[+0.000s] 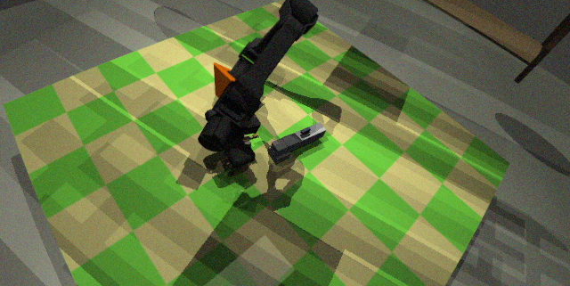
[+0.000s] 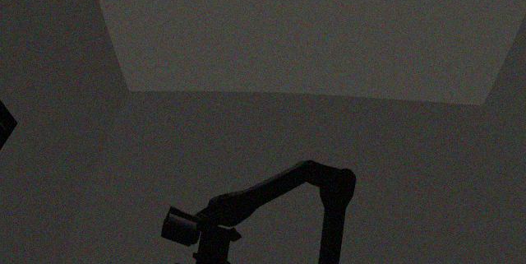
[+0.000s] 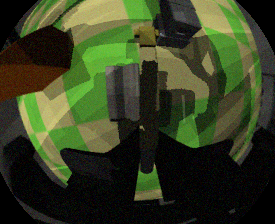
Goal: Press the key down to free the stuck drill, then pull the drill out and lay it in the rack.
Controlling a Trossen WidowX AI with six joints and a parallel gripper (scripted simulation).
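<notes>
The drill is 40 mm to the left of my gripper tip, 30 mm above it and 10 mm ahead of it. Also, from my gripper tip: grey housing block (180 mm to the left, 110 mm ahead, 10 mm below); dark key (210 mm to the left, 120 mm ahead).
</notes>
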